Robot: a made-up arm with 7 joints. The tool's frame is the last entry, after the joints.
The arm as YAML. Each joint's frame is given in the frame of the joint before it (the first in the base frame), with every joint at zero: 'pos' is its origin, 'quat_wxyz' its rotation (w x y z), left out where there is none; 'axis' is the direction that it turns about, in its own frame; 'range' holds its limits. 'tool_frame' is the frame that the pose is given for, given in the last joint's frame.
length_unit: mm
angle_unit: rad
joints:
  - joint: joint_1
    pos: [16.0, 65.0, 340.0]
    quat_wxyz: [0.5, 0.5, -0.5, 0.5]
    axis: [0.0, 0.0, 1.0]
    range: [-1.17, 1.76]
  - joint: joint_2
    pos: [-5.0, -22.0, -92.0]
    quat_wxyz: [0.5, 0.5, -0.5, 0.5]
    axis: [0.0, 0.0, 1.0]
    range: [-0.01, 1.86]
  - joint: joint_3
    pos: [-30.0, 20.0, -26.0]
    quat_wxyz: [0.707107, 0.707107, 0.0, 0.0]
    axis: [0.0, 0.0, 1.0]
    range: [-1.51, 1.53]
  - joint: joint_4
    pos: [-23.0, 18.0, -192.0]
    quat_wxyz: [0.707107, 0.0, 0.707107, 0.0]
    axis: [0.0, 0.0, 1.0]
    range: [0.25, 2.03]
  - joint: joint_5
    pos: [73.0, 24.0, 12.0]
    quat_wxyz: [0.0, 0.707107, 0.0, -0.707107]
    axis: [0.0, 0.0, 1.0]
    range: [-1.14, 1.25]
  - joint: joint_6
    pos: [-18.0, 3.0, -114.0]
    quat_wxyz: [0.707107, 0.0, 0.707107, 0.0]
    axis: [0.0, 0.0, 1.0]
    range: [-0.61, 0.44]
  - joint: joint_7
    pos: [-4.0, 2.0, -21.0]
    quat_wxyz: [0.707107, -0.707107, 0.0, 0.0]
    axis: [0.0, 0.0, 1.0]
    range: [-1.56, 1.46]
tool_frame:
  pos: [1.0, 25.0, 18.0]
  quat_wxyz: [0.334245, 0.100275, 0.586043, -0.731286]
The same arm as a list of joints. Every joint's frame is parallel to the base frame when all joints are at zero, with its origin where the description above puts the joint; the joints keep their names.
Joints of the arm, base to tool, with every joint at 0 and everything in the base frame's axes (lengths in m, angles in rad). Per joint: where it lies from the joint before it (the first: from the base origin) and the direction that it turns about. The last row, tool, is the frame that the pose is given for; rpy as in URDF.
joint_1: xyz 0.0160 0.0650 0.3400 axis -y
joint_2: xyz 0.0220 0.0920 -0.0050 axis +x
joint_3: xyz -0.0260 0.0300 -0.0200 axis +z
joint_4: xyz 0.0180 0.0230 -0.1920 axis -y
joint_5: xyz 0.0240 -0.0120 -0.0730 axis +z
joint_6: xyz -0.0030 -0.0180 -0.1140 axis +y
joint_7: xyz -0.0020 -0.0210 0.0040 axis -x
tool: xyz -0.0180 -0.0250 -0.0010 rpy -1.9549 -0.8579 0.6037
Joint limits (rad, base to tool): -1.1700..1.7600 -0.0100..1.8600 -1.5100..1.5300 0.2500..2.0300 -1.1400..1.2500 -0.6100..0.4400 -1.5600..1.4600

